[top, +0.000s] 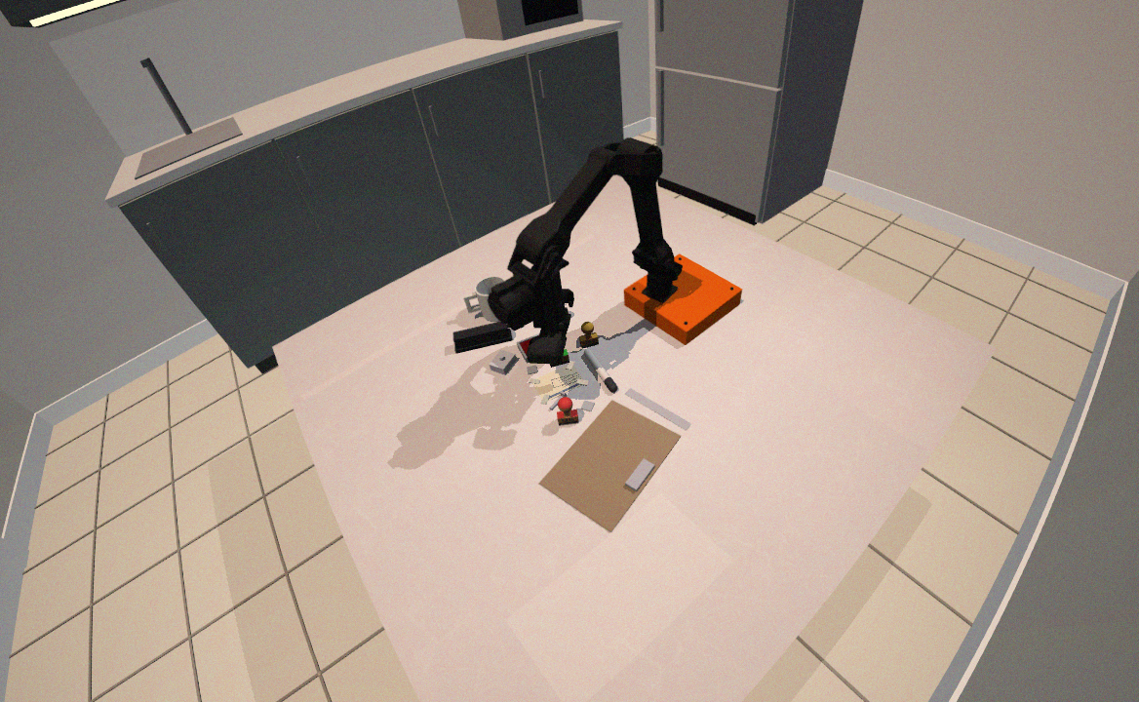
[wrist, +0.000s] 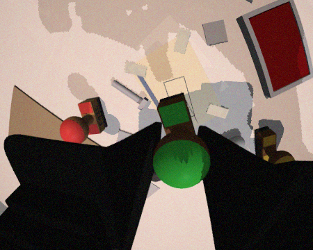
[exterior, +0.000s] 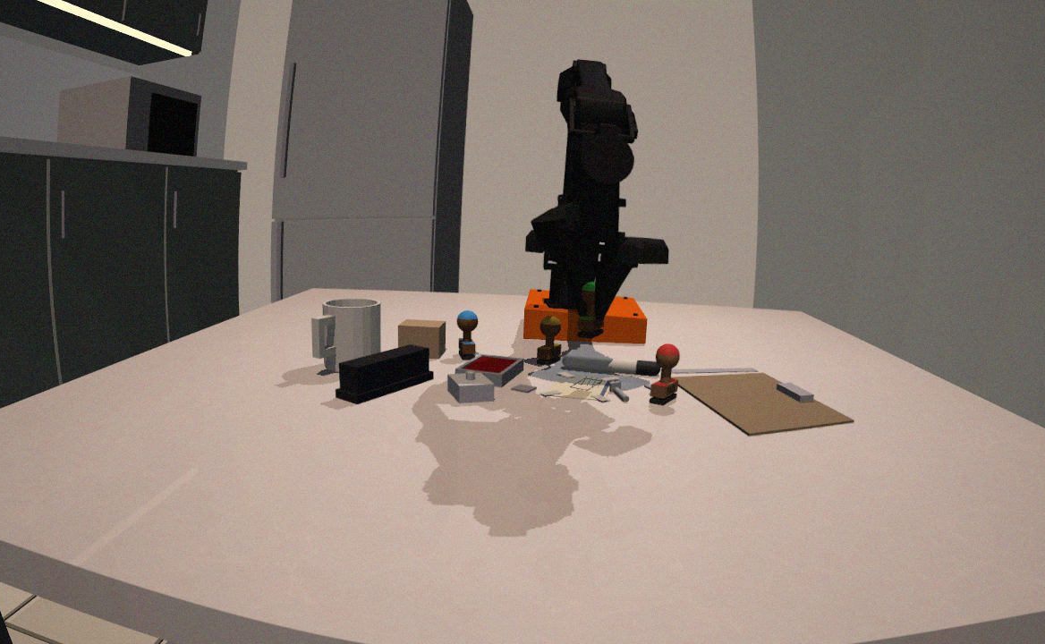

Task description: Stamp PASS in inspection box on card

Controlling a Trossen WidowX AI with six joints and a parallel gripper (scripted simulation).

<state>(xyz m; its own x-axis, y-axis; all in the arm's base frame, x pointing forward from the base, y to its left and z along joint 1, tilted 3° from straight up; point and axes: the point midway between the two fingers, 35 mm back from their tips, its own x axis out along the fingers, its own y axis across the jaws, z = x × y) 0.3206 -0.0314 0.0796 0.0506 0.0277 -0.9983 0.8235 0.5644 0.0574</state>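
My gripper tip is now 9 cm above the cream card, 1 cm to the left of it and 1 cm short of it. Also, from my gripper tip: green-knobbed stamp right at my gripper tip; red stamp 8 cm to the left, 7 cm ahead, 6 cm below; marker 7 cm to the left, 7 cm below, 6 cm behind.
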